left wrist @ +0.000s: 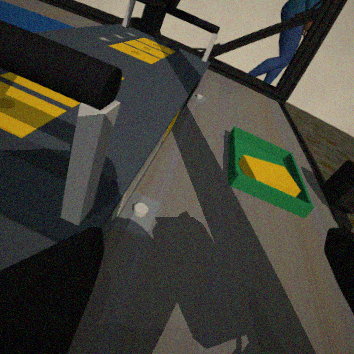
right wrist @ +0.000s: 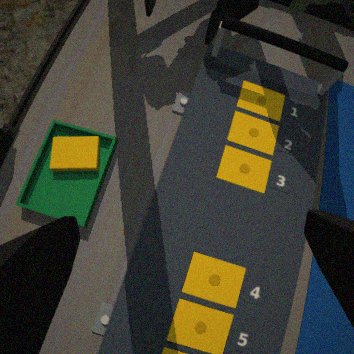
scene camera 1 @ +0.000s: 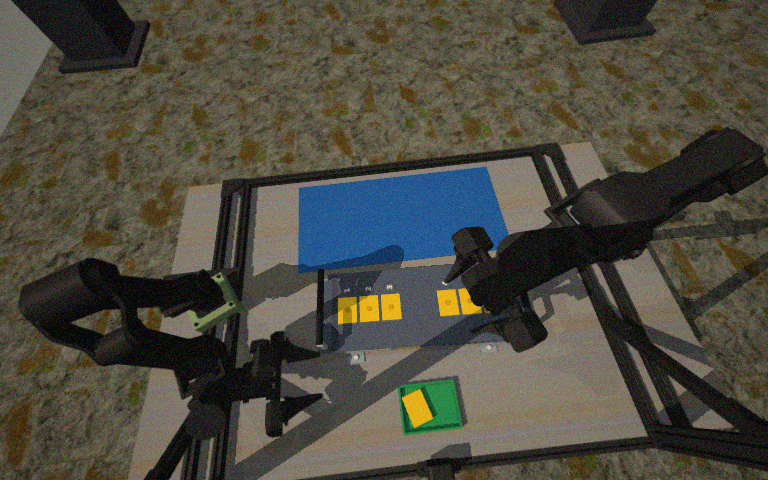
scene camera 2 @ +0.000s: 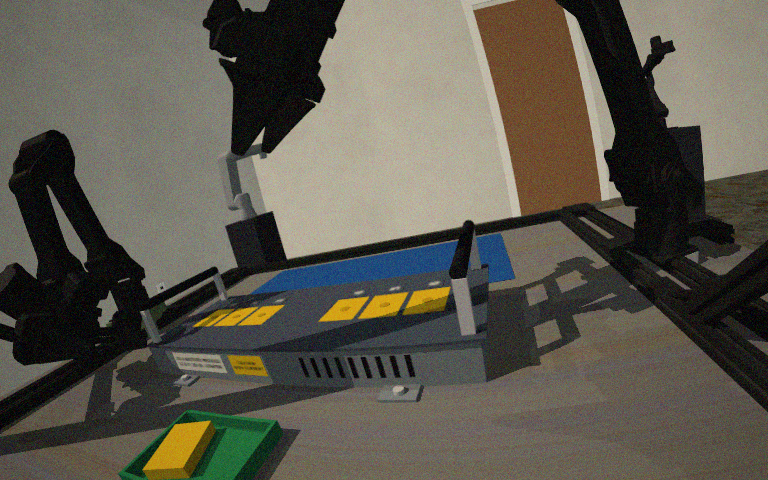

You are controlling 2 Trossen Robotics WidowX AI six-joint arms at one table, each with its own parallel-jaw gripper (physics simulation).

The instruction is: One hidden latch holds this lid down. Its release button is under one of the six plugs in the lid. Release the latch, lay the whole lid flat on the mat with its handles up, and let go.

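Frame: origin at the left arm's base, x ahead, y left, z up, level; metres.
Seen in the pictures: left gripper, fingertip midpoint: [left wrist: 215,239] [right wrist: 178,29] [scene camera 1: 321,373] [scene camera 2: 120,347]; right gripper, fingertip midpoint: [right wrist: 193,225] [scene camera 1: 458,306] [scene camera 2: 253,153]; left arm's base, origin of the base link: [scene camera 1: 207,299] [scene camera 2: 135,310]; right arm's base, origin of the base link: [left wrist: 148,29] [scene camera 2: 662,250].
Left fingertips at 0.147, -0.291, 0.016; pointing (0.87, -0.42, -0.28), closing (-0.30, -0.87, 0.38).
Pixels of each thing's top centre, then the offset from my left fingertips to it, as dx, dy, dz. "*": a spot on its surface instead. Level surfaces: height alone.
- dark grey lid, surface spot: [right wrist: 225,215] [scene camera 2: 294,315] * +0.247, +0.003, -0.019
- among them plug 3, middle of its top: [right wrist: 244,168] [scene camera 1: 391,306] +0.197, +0.039, -0.019
- plug 4, middle of its top: [right wrist: 214,279] [scene camera 1: 448,302] +0.310, -0.025, -0.019
- left handle, surface spot: [left wrist: 60,65] * +0.029, +0.059, +0.039
- right handle, surface spot: [scene camera 2: 463,249] [left wrist: 198,17] * +0.423, -0.136, +0.042
- blue mat, its level: dz -0.067
- green tray, middle of its top: [scene camera 2: 196,448] [left wrist: 268,160] [right wrist: 66,169] [scene camera 1: 429,406] +0.150, -0.170, -0.051
- yellow block, middle of its top: [scene camera 2: 178,443] [left wrist: 271,171] [right wrist: 73,151] [scene camera 1: 417,407] +0.128, -0.159, -0.052
The dark grey lid [scene camera 1: 419,283] [scene camera 2: 303,308] [right wrist: 225,215] lies level on its box, handles up. All six yellow plugs sit in it, among them plug 3 [scene camera 1: 390,306] [right wrist: 244,169] and plug 4 [scene camera 1: 448,302] [right wrist: 214,280]. The left handle [scene camera 1: 320,305] [scene camera 2: 186,287] [left wrist: 60,65] [right wrist: 285,44] stands upright; the right handle [scene camera 2: 463,249] [left wrist: 192,19] also does. My left gripper [scene camera 1: 321,375] [left wrist: 215,239] is open and empty, beside the left handle, near the lid's front corner. My right gripper [scene camera 1: 459,306] [scene camera 2: 250,152] [right wrist: 193,225] is open and empty, high above the lid. No release button shows.
The blue mat [scene camera 1: 396,215] [scene camera 2: 362,266] lies behind the box. A green tray [scene camera 1: 447,401] [scene camera 2: 243,447] [right wrist: 60,195] with a yellow block [scene camera 1: 417,408] [scene camera 2: 178,447] [left wrist: 272,175] [right wrist: 75,152] stands in front. Small brackets [scene camera 1: 356,357] [scene camera 1: 488,347] stick out at the box's front edge.
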